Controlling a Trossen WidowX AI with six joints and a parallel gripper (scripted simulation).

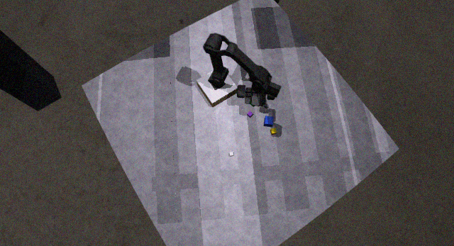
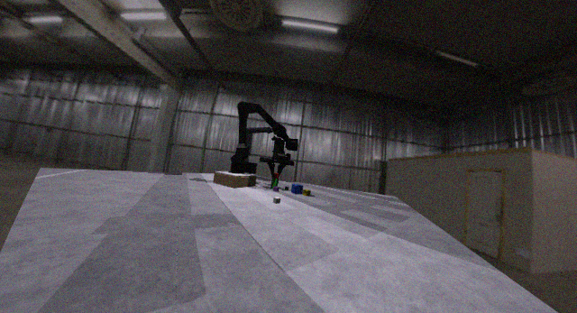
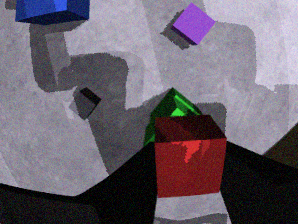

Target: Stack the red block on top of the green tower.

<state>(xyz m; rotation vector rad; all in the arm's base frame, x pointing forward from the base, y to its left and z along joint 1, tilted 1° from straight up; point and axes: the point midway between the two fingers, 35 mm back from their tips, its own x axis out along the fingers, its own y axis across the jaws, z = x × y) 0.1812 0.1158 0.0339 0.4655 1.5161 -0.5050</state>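
The red block lies 1 cm above my gripper tip. From my gripper tip the other things lie so: purple block: 5 cm to the right, 5 cm below, 5 cm ahead; then yellow block: 19 cm ahead, 5 cm below; then blue block: 13 cm ahead, 4 cm below, 1 cm to the left.
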